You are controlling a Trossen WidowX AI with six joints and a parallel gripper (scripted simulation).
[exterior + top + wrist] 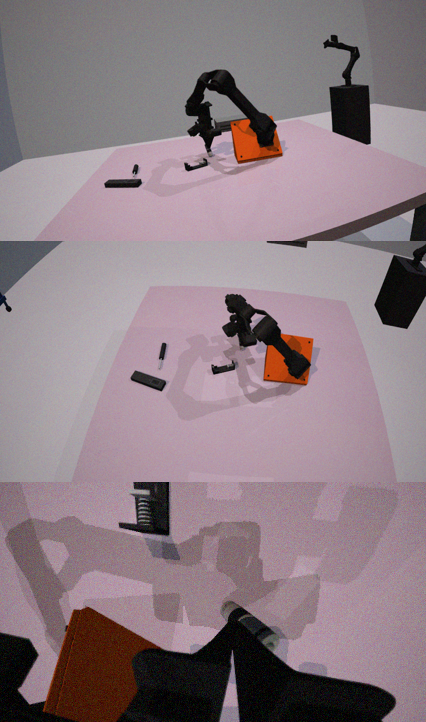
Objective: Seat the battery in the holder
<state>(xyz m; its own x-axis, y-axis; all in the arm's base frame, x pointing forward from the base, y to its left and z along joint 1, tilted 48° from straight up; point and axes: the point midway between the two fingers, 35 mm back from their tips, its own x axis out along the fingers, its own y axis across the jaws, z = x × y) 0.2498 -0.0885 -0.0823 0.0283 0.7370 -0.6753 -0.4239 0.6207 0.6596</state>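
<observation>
My gripper tip is now 1 cm to the left of the battery and 1 cm above it. Also, from my gripper tip: black screwdriver (35 cm ahead, 11 cm to the left, 3 cm below).
</observation>
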